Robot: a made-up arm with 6 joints.
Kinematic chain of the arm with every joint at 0, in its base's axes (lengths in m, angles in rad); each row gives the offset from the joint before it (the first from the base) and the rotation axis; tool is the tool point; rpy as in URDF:
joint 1: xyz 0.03 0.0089 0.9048 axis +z
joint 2: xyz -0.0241 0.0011 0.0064 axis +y
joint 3: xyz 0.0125 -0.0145 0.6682 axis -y
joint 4: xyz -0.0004 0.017 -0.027 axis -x
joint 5: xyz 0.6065 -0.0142 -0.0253 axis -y
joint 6: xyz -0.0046 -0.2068 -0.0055 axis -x
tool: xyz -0.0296 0.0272 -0.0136 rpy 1.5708 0 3.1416
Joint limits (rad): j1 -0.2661..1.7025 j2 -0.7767..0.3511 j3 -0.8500..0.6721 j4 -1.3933..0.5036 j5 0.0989..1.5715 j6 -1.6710..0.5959
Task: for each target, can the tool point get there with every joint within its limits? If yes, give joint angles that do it. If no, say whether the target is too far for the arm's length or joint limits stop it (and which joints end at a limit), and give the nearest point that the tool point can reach.
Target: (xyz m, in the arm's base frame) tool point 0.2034 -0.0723 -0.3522
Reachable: no: joint limits stop it (at a limit: joint 1, joint 2, joint 3, joint 5, joint 6) | nearest point 0.2432 -0.0573 0.8521 | short by 1.205 m
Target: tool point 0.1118 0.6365 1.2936
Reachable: yes | joints 1.4753 0.0940 0.0128 -1.1215 0.8667 0.1993
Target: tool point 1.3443 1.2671 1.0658
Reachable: no: too far | nearest point 0.6602 0.6122 1.3428 | short by 0.987 m
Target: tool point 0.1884 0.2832 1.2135
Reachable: yes | joints 1.4549 -0.3464 -0.6132 -0.5670 1.2414 -0.5286
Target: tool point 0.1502 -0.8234 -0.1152
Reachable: no: joint limits stop it (at a limit: joint 1, joint 2, joint 3, joint 5, joint 6) | nearest point 0.2920 -0.2500 0.8900 | short by 1.166 m
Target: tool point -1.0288 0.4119 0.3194
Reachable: no: joint limits stop it (at a limit: joint 1, joint 2, joint 4, joint 6) | nearest point -0.0534 0.3908 0.8831 | short by 1.127 m
